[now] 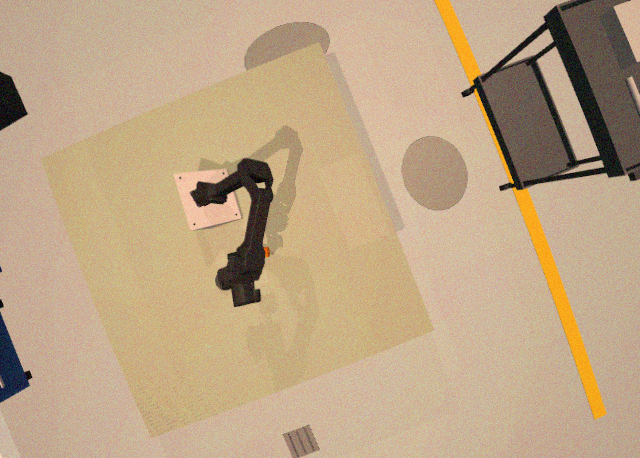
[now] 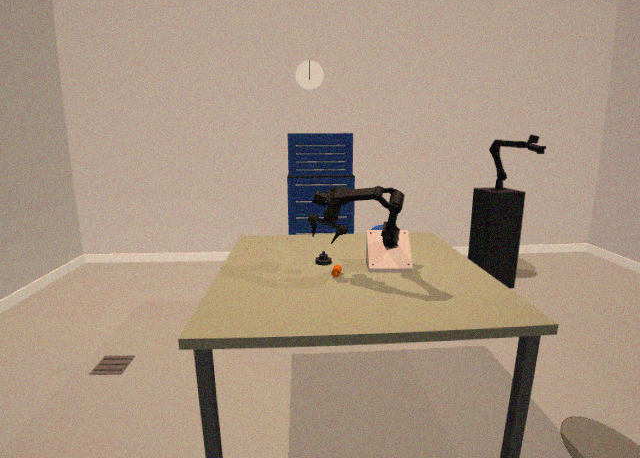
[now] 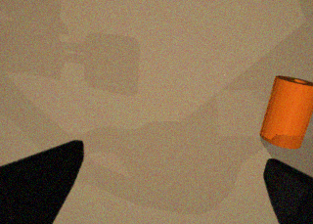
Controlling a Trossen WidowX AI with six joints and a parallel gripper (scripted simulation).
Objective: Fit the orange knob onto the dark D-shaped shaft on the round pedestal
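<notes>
Now: the orange knob 6 cm behind my gripper tip, 2 cm to the left of it and 15 cm below it. Round my gripper tip: round dark pedestal 3 cm behind, 16 cm to the right, 14 cm below.
</notes>
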